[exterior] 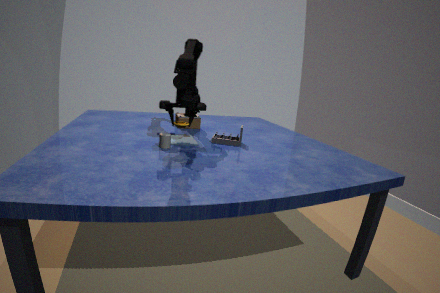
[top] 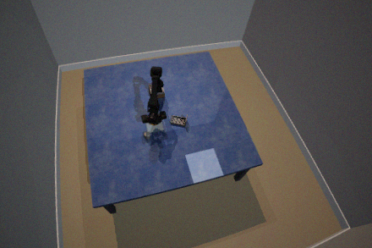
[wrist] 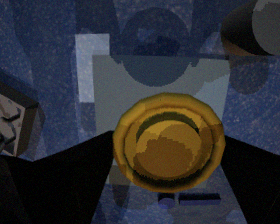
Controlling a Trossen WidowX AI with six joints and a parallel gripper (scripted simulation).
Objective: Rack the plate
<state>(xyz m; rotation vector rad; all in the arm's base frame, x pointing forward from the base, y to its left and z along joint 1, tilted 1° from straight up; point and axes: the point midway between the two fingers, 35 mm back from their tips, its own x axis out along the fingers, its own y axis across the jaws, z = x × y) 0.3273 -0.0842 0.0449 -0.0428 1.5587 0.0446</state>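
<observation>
Now: gripper tip 21 cm to the right of the dish rack, 4 cm above it and 1 cm past it. Round my gripper tip: small cup: 8 cm ahead, 7 cm to the right, 4 cm below; yellow plate: 1 cm above; pale blue mat: 6 cm below, 2 cm behind.
</observation>
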